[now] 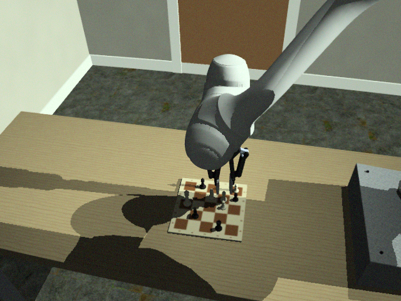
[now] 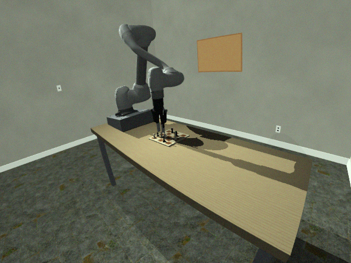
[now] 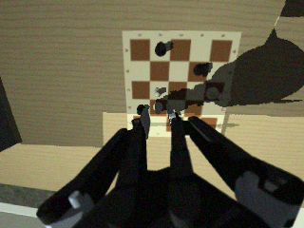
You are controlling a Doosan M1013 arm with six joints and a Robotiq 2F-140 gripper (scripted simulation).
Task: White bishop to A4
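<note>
The white bishop is 5 cm below my hand. Also, from my hand: chessboard 8 cm below, 4 cm ahead, 3 cm to the left; black pawn 6 cm below, 4 cm behind, 1 cm to the right.
</note>
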